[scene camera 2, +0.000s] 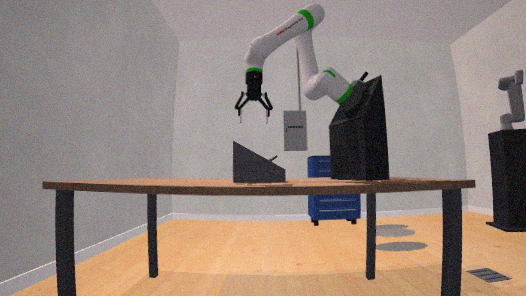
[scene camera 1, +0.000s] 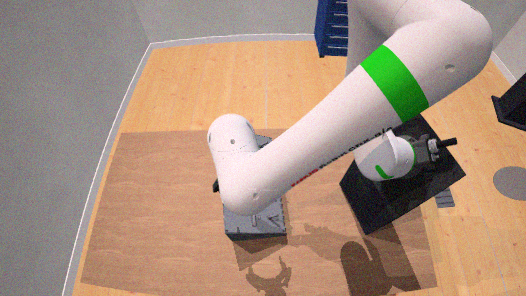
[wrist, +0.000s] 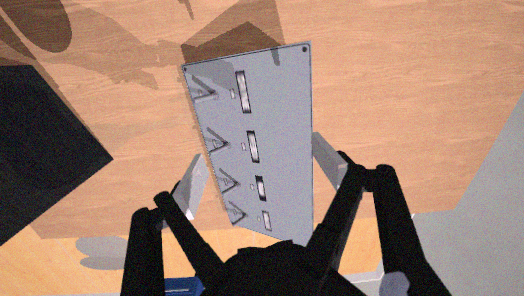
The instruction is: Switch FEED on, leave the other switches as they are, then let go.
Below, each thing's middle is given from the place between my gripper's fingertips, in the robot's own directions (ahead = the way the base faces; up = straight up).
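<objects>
With the grey sloped switch panel (scene camera 1: 236, 227) in the scene, I find my hand 220 mm above it. My hand is 120 mm to the left of the panel, and it is 50 mm short of it too.
</objects>
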